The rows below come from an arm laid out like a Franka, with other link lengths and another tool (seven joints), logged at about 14 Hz.
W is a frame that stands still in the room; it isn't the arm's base.
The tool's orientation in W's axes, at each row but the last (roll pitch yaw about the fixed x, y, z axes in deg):
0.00 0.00 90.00
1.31 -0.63 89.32
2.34 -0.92 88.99
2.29 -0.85 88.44
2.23 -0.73 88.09
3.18 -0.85 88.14
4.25 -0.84 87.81
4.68 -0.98 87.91
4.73 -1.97 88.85
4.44 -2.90 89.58
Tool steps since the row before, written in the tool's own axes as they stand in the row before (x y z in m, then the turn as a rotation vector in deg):
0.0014 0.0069 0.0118 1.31 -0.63 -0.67
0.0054 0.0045 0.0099 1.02 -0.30 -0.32
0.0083 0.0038 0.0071 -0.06 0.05 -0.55
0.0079 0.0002 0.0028 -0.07 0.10 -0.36
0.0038 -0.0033 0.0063 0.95 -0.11 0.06
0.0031 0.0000 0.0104 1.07 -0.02 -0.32
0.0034 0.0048 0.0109 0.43 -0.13 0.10
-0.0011 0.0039 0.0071 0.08 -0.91 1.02
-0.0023 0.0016 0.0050 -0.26 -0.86 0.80
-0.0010 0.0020 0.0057 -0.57 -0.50 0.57
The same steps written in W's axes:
-0.0069 0.0014 0.0118 0.63 1.31 -0.67
-0.0042 0.0053 0.0101 0.30 1.02 -0.32
-0.0034 0.0082 0.0074 -0.07 -0.05 -0.55
0.0001 0.0079 0.0029 -0.12 -0.06 -0.36
0.0037 0.0036 0.0062 0.14 0.94 0.07
0.0007 0.0029 0.0104 0.04 1.07 -0.30
-0.0039 0.0034 0.0113 0.15 0.42 0.10
-0.0034 -0.0011 0.0074 0.99 0.03 0.94
-0.0012 -0.0025 0.0050 0.92 -0.30 0.72
-0.0016 -0.0013 0.0058 0.54 -0.60 0.50

